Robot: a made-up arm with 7 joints. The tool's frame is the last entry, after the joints. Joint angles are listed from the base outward. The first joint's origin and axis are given. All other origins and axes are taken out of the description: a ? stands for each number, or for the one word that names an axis. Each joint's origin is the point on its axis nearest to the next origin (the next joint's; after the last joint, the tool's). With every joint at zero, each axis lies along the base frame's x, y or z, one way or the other. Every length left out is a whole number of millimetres.
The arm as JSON. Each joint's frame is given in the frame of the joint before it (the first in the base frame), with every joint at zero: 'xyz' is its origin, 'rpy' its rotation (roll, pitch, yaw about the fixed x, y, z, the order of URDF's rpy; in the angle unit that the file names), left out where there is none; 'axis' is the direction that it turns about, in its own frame. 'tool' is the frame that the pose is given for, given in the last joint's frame.
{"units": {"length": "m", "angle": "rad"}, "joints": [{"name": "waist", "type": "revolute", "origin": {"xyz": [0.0, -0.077, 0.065]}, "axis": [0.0, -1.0, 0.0]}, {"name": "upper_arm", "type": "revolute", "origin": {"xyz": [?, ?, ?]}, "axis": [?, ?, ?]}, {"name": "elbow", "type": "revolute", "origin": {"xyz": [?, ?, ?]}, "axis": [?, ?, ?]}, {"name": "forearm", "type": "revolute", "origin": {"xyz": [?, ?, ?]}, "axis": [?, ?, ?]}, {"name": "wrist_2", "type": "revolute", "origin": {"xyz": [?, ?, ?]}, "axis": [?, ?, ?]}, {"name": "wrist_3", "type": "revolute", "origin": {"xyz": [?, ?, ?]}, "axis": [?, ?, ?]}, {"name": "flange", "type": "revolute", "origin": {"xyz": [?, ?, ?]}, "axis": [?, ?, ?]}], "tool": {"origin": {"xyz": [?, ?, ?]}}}
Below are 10 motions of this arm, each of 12 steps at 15 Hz.
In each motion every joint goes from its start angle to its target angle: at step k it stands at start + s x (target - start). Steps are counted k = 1, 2, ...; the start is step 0. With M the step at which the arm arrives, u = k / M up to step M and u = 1 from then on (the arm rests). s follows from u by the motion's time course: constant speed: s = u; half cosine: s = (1 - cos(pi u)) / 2; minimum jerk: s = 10 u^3 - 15 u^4 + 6 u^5.
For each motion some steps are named. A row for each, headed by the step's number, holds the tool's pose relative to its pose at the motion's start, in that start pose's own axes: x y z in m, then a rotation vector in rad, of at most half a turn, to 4 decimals.
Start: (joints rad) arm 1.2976 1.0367 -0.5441 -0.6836 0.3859 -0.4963 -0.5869
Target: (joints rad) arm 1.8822 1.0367 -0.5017 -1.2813 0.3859 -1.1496 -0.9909
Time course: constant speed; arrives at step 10
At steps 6, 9, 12:
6: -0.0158 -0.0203 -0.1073 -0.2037 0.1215 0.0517
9: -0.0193 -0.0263 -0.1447 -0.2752 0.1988 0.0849
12: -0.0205 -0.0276 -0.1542 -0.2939 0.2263 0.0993

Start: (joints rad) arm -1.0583 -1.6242 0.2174 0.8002 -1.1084 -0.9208 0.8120
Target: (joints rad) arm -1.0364 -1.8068 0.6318 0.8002 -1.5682 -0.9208 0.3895
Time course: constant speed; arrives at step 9
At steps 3, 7, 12:
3: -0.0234 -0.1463 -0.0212 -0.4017 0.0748 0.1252
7: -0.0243 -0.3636 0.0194 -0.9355 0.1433 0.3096
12: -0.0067 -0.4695 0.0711 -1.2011 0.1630 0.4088

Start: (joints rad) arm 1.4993 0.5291 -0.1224 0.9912 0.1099 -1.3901 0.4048
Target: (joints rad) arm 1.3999 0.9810 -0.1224 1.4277 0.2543 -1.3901 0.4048
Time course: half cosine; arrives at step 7
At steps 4, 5, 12:
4: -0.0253 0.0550 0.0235 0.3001 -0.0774 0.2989
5: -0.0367 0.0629 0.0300 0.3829 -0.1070 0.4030
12: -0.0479 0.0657 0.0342 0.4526 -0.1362 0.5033

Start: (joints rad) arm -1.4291 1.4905 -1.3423 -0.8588 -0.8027 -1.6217 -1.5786
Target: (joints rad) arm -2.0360 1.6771 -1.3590 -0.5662 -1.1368 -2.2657 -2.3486
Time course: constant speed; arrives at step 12
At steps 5, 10, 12:
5: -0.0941 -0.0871 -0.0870 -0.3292 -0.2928 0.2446
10: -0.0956 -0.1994 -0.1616 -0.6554 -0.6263 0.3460
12: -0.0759 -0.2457 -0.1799 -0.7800 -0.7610 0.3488

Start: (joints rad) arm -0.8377 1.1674 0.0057 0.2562 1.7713 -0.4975 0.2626
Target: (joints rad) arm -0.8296 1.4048 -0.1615 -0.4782 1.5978 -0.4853 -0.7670
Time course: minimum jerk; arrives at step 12
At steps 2, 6, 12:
2: 0.0041 -0.0031 -0.0119 -0.0336 -0.0262 0.0042
6: 0.1114 -0.0740 -0.1495 -0.5049 -0.3757 -0.0408
12: 0.2966 -0.2204 -0.2021 -1.0530 -0.7170 -0.2953

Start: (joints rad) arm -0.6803 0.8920 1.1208 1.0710 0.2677 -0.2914 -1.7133
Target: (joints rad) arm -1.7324 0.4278 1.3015 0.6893 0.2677 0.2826 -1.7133
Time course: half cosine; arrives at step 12
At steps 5, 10, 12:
5: -0.1669 -0.0959 -0.1465 -0.1932 0.0126 0.1359
10: -0.3829 -0.3492 -0.2745 -0.4108 -0.0093 0.3315
12: -0.4035 -0.3862 -0.2812 -0.4313 -0.0123 0.3537

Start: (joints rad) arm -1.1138 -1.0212 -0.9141 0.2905 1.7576 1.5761 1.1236
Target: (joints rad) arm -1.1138 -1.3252 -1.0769 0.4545 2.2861 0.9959 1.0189
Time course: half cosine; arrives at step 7
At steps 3, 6, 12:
3: 0.0174 -0.0023 -0.0884 -0.2070 0.1233 -0.1291
6: 0.0282 -0.0383 -0.2079 -0.5326 0.2085 -0.3190
12: 0.0289 -0.0434 -0.2173 -0.5615 0.2101 -0.3365

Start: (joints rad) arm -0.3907 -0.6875 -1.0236 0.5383 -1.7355 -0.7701 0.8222
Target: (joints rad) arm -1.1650 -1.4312 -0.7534 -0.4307 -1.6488 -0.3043 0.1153
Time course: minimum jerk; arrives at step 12
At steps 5, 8, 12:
5: -0.1449 -0.1370 0.1562 -0.1838 0.4019 0.1026
8: -0.1898 -0.4121 0.3643 -0.5845 0.8060 0.4136
12: -0.1470 -0.5593 0.4428 -0.8335 0.9244 0.6137

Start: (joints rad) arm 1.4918 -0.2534 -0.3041 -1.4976 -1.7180 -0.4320 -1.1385
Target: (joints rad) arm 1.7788 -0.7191 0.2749 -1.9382 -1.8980 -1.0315 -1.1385
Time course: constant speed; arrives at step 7
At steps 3, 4, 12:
3: -0.1147 -0.0553 0.1038 0.0452 0.5187 0.3635
4: -0.1329 -0.0819 0.1549 0.0947 0.6845 0.4763
12: -0.1115 -0.1803 0.3134 0.3421 1.1385 0.7757

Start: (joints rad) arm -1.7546 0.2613 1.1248 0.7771 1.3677 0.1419 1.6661
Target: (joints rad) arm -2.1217 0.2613 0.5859 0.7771 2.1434 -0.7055 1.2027
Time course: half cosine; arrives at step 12
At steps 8, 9, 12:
8: 0.2480 -0.1367 -0.0649 -0.6567 -1.0608 -0.5661
9: 0.2805 -0.1563 -0.0323 -0.6803 -1.2133 -0.6246
12: 0.3194 -0.1756 0.0260 -0.6814 -1.4255 -0.6915

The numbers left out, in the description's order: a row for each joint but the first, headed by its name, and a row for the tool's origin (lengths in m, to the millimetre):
upper_arm: xyz 0.379 0.0 -0.044, axis 0.0 0.0 -1.0
elbow: xyz 0.174 -0.175 0.0, axis 0.0 -1.0 0.0
forearm: xyz -0.22 0.0 -0.045, axis 1.0 0.0 0.0
wrist_2: xyz 0.0 -0.013 0.008, axis 0.0 0.0 -1.0
wrist_3: xyz -0.275 0.101 0.0, axis 0.0 -1.0 0.0
flange: xyz 0.017 0.0 -0.067, axis 1.0 0.0 0.0
tool: xyz 0.0 0.235 -0.029

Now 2 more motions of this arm.
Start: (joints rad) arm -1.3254 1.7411 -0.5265 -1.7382 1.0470 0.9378 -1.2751
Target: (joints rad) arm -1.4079 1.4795 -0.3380 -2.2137 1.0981 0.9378 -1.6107
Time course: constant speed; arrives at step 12
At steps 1, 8, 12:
1: 0.0047 0.0104 -0.0069 -0.0574 -0.0154 -0.0527
8: 0.0510 0.0555 -0.0546 -0.4655 -0.0752 -0.4246
12: 0.0798 0.0595 -0.0766 -0.7000 -0.0723 -0.6380

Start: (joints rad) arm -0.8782 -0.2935 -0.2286 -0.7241 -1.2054 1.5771 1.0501
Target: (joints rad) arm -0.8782 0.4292 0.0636 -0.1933 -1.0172 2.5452 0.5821
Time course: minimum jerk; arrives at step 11
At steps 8, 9, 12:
8: -0.0180 -0.2603 -0.5083 -1.2919 -0.7708 1.0007
9: -0.0023 -0.3030 -0.5343 -1.4078 -0.8144 1.1148
12: 0.0066 -0.3259 -0.5461 -1.4674 -0.8349 1.1781

